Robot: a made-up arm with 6 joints. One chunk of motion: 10 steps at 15 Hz.
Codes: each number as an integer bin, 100 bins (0 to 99) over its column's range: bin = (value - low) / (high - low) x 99, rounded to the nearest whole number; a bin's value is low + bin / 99 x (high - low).
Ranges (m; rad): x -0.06..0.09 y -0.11..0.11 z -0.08..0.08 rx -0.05..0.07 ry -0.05..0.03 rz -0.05..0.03
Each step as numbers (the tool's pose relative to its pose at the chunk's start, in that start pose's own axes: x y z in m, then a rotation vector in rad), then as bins.
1 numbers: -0.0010 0.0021 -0.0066 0.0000 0.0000 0.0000
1 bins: 39 50 45 41 62 62
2 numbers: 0.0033 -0.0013 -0.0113 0.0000 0.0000 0.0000
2 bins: 42 49 43 41 62 62
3 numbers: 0.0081 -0.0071 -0.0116 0.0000 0.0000 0.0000
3 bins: 45 46 42 41 62 62
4 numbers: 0.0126 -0.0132 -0.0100 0.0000 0.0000 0.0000
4 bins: 48 44 43 41 62 62
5 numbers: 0.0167 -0.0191 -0.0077 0.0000 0.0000 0.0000
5 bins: 51 41 45 41 62 62
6 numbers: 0.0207 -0.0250 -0.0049 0.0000 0.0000 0.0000
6 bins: 53 38 46 41 62 62
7 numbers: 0.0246 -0.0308 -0.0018 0.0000 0.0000 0.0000
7 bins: 56 36 48 41 62 62
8 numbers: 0.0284 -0.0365 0.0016 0.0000 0.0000 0.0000
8 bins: 58 33 50 41 62 62
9 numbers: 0.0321 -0.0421 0.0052 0.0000 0.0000 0.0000
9 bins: 61 31 53 41 62 62
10 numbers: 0.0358 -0.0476 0.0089 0.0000 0.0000 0.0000
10 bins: 63 28 55 41 62 62
